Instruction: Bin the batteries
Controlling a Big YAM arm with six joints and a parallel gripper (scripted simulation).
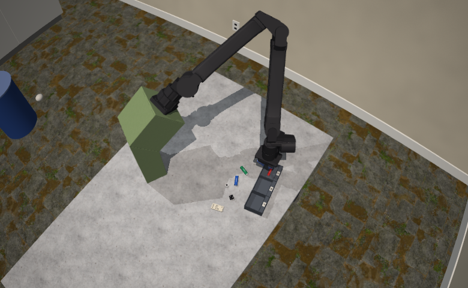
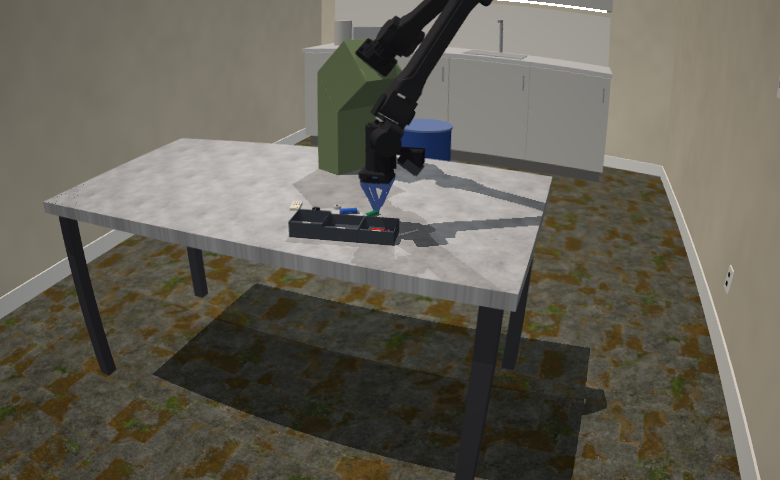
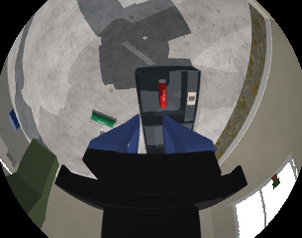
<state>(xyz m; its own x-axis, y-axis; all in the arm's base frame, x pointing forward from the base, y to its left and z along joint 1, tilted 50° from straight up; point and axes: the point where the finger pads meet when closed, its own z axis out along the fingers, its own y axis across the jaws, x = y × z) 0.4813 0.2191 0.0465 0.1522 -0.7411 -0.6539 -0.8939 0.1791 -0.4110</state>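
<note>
The green battery lies 8 cm behind my hand, 6 cm to the right of it and 6 cm below it. Also, from my hand: red battery (6 cm below, 2 cm ahead, 1 cm to the left); blue battery (12 cm to the right, 8 cm behind, 6 cm below); dark three-compartment bin (7 cm to the right, 5 cm below, 4 cm ahead).
</note>
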